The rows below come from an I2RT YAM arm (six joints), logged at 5 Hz.
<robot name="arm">
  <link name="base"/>
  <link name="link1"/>
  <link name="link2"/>
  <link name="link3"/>
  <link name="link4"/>
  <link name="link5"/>
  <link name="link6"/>
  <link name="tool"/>
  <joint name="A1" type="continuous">
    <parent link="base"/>
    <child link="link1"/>
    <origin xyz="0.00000 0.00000 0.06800" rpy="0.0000 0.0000 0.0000"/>
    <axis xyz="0 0 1"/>
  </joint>
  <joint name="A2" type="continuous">
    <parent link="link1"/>
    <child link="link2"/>
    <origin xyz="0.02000 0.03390 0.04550" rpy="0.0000 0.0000 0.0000"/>
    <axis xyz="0 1 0"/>
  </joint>
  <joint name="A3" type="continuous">
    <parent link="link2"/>
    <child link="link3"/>
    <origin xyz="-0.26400 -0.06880 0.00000" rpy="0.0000 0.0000 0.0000"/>
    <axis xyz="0 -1 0"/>
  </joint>
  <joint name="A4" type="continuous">
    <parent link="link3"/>
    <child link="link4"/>
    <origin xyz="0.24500 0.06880 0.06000" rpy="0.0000 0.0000 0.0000"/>
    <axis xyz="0 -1 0"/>
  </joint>
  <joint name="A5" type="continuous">
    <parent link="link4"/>
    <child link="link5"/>
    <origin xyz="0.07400 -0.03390 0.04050" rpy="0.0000 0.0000 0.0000"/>
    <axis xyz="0 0 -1"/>
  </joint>
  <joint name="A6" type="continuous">
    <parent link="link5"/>
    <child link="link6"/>
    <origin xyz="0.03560 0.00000 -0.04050" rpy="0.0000 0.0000 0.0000"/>
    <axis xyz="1 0 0"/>
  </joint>
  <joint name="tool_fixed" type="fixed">
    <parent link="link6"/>
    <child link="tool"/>
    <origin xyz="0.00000 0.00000 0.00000" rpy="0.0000 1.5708 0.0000"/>
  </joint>
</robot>
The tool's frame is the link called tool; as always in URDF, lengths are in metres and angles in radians. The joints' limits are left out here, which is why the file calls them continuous.
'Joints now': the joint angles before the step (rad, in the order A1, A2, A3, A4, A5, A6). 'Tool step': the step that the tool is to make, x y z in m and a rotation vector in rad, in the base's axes. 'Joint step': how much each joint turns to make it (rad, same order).
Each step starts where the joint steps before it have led.
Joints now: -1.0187, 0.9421, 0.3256, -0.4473, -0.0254, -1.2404
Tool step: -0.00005, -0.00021, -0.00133, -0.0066, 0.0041, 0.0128
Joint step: -0.0012, 0.0030, -0.0054, 0.0114, -0.0007, -0.0156
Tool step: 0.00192, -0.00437, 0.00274, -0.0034, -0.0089, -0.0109
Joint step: -0.0046, 0.0198, 0.0168, 0.0108, -0.0020, 0.0084
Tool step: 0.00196, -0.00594, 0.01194, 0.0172, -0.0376, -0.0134
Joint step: -0.0167, 0.0073, 0.0519, -0.0393, -0.0373, 0.0176
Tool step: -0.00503, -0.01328, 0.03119, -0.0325, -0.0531, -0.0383
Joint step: -0.0733, -0.0217, 0.1076, -0.0768, -0.0450, -0.0135
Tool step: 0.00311, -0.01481, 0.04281, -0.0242, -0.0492, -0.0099
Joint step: -0.0271, 0.0259, 0.1705, -0.1010, -0.0378, 0.0050
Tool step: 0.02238, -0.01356, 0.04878, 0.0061, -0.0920, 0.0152
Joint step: 0.0637, 0.0809, 0.2159, -0.0843, -0.0389, 0.0912
